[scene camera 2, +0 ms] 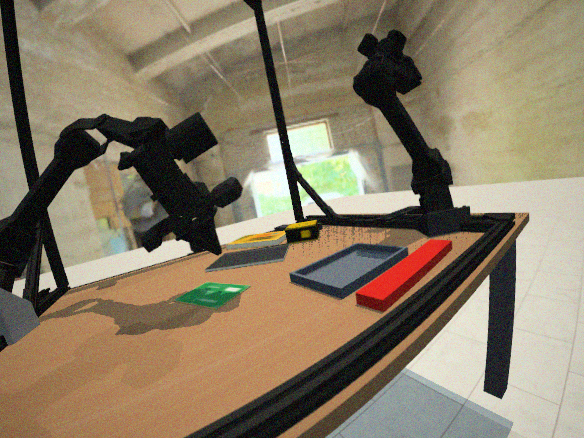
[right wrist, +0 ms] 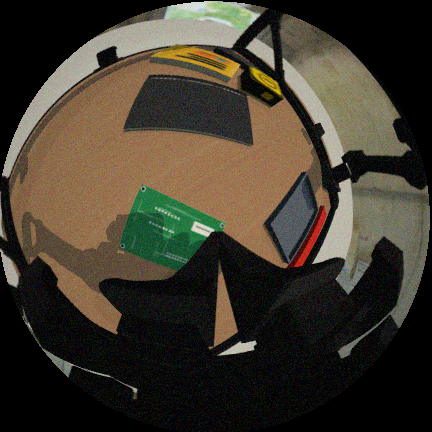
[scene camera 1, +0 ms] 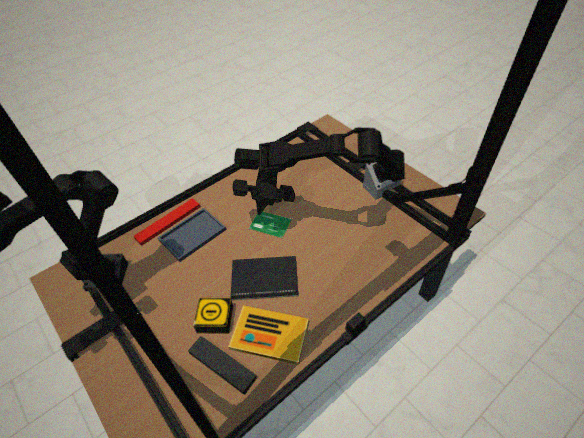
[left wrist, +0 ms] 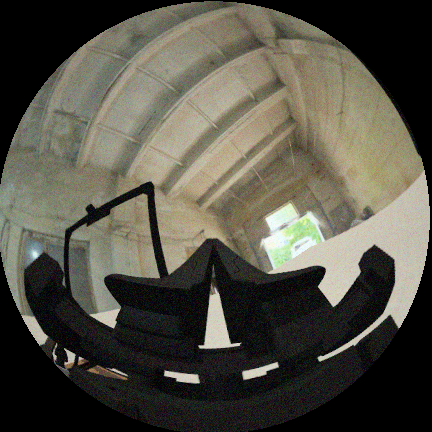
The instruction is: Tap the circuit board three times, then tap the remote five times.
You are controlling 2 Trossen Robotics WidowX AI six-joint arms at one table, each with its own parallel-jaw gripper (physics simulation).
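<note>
The green circuit board [scene camera 1: 270, 224] [scene camera 2: 214, 295] [right wrist: 165, 225] lies flat on the table. My right gripper [scene camera 1: 260, 210] [scene camera 2: 218, 250] [right wrist: 216, 236] is shut and empty, pointing down a little above the board, with a gap between tips and board in scene camera 2. Its fingers hide one corner of the board in the right wrist view. The remote, a long dark grey bar [scene camera 1: 222, 365], lies flat at the bottom of scene camera 1, far from the right gripper. My left gripper [scene camera 2: 383, 47] [left wrist: 211, 242] is shut and empty, raised high and turned away from the table.
A black notebook [scene camera 1: 264, 276] [scene camera 2: 247, 258] [right wrist: 192, 107], a yellow tape measure [scene camera 1: 212, 312] [scene camera 2: 302, 231] [right wrist: 262, 82] and a yellow booklet [scene camera 1: 280, 330] lie between board and remote. A blue-grey tray [scene camera 1: 192, 234] [scene camera 2: 350, 267] [right wrist: 295, 215] lies beside a red bar [scene camera 1: 167, 221] [scene camera 2: 405, 275]. Black frame posts stand around the table.
</note>
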